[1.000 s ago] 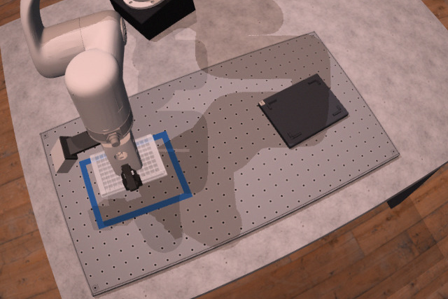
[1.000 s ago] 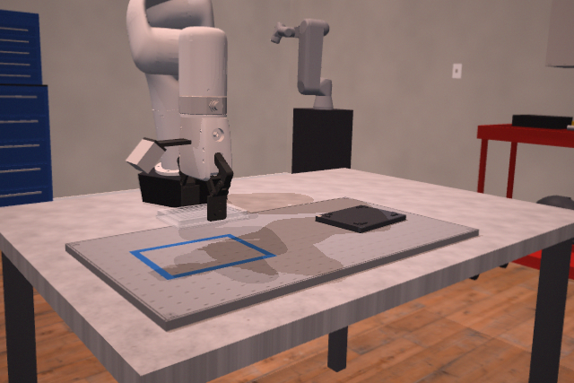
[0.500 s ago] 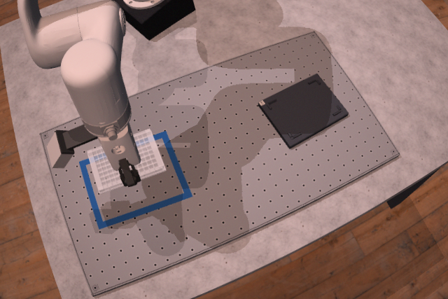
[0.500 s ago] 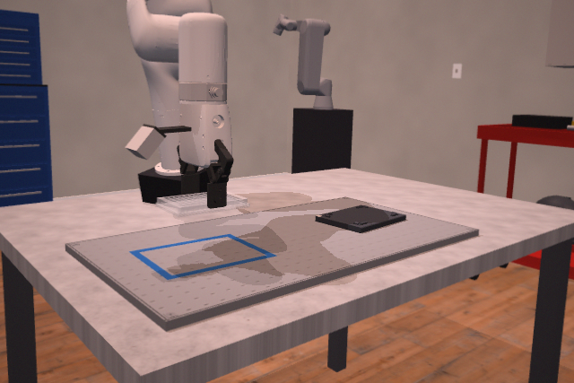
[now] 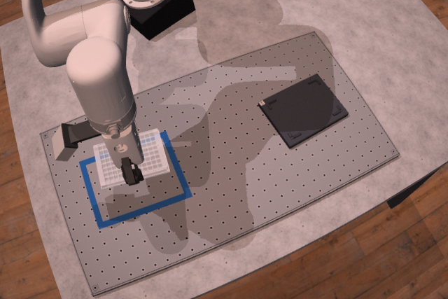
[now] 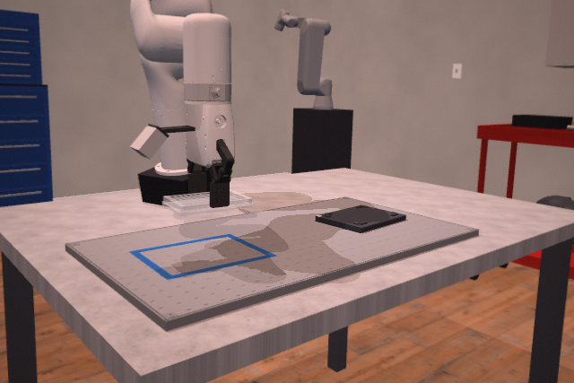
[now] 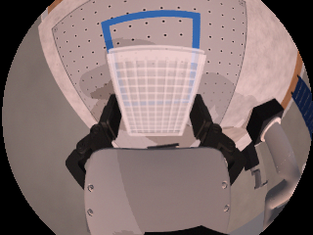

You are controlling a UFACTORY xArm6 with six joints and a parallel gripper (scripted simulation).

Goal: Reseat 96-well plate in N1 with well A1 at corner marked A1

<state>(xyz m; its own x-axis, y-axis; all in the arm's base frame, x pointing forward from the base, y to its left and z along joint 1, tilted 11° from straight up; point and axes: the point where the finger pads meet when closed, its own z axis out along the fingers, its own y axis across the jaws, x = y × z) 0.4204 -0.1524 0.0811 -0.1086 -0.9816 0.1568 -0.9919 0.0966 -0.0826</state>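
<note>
Right now my hand is 38 cm to the right of the plate nest N1, 9 cm above it and 1 cm past it. Round my hand: 96-well plate 1 cm below; small A1 mark 30 cm to the left, 9 cm below, 5 cm behind.
</note>
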